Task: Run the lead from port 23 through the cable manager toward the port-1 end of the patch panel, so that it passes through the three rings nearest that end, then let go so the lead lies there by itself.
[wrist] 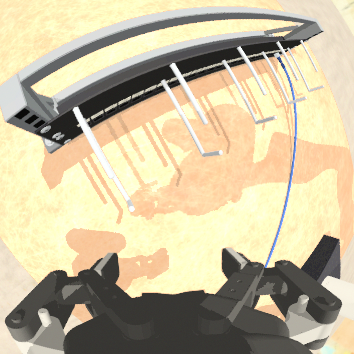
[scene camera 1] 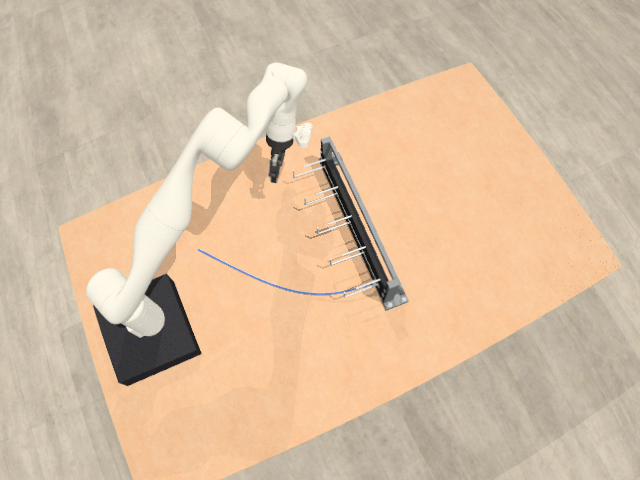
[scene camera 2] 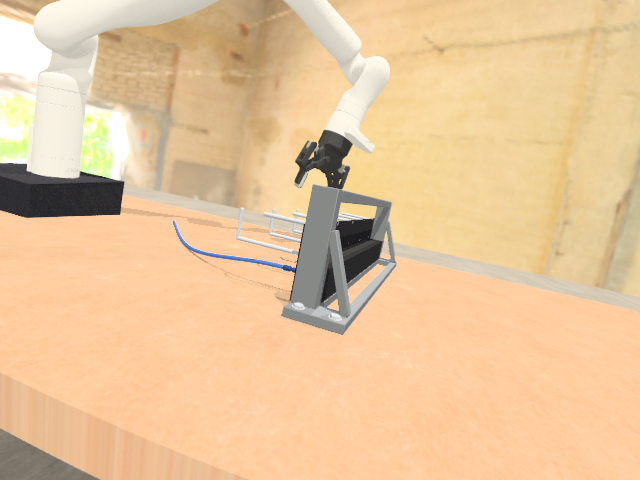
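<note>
The blue lead (scene camera 1: 276, 285) (scene camera 2: 227, 256) (wrist: 294, 145) leaves the patch panel (scene camera 1: 356, 222) near its lower-right end in the first scene view. It curves away from the panel toward the robot base, its far end loose. In the second scene view it runs out below the nearest ring. The cable manager's several light rings (scene camera 1: 333, 227) (scene camera 2: 240, 222) (wrist: 188, 92) stick out from the panel's front. My gripper (scene camera 1: 273, 180) (scene camera 2: 317, 184) (wrist: 169, 262) is open and empty, above and in front of the panel's opposite end, apart from the lead. One finger's tip is hidden behind the panel's frame in the second scene view.
The panel stands in a grey metal frame (scene camera 1: 395, 294) (scene camera 2: 310, 248) (wrist: 12, 102) bolted to the table (scene camera 1: 491, 180) (scene camera 2: 439, 387). The robot's black base block (scene camera 1: 170, 341) (scene camera 2: 72, 198) (wrist: 322, 255) stands at the table's left in the first scene view.
</note>
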